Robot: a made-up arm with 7 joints. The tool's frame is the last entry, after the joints.
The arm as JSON. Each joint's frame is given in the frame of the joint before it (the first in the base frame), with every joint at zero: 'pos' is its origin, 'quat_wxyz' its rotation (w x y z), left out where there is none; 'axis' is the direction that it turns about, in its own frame. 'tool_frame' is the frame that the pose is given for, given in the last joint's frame.
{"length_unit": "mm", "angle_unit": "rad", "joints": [
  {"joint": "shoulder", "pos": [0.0, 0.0, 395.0], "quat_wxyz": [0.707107, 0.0, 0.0, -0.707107], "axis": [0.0, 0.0, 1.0]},
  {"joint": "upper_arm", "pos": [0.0, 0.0, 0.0], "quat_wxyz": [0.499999, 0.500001, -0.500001, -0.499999], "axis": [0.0, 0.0, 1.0]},
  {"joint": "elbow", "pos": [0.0, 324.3, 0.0], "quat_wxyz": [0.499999, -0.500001, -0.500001, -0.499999], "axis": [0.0, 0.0, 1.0]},
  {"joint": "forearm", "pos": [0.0, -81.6, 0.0], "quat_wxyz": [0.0, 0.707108, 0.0, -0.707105], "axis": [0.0, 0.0, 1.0]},
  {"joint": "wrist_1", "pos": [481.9, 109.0, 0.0], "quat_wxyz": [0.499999, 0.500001, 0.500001, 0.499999], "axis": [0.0, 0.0, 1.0]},
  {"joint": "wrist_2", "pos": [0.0, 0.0, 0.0], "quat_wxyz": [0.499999, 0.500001, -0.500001, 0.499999], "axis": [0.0, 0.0, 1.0]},
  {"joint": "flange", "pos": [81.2, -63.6, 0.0], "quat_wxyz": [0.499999, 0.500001, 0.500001, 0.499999], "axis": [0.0, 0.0, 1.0]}
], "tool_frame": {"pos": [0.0, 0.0, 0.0], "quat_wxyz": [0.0, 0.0, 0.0, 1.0]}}
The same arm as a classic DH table. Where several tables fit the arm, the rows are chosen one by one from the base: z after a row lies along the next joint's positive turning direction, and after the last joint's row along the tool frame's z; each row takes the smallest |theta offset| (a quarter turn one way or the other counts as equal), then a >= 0, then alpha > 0; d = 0 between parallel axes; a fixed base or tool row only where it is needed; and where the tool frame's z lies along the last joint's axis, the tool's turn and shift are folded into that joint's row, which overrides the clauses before.
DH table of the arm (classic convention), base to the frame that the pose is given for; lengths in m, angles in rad. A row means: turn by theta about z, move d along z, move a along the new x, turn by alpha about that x. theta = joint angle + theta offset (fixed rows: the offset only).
shoulder: d 0.395; theta_offset 0; a 0; alpha -1.5708
upper_arm: d 0; theta_offset 0; a 0; alpha 1.5708
elbow: d 0.3243; theta_offset 0; a 0.0816; alpha 1.5708
forearm: d 0; theta_offset 0; a 0.109; alpha 1.5708
wrist_1: d 0.4819; theta_offset 0; a 0; alpha 1.5708
wrist_2: d 0; theta_offset 0; a 0.0636; alpha -1.5708
flange: d 0.0812; theta_offset 0; a 0; alpha 0

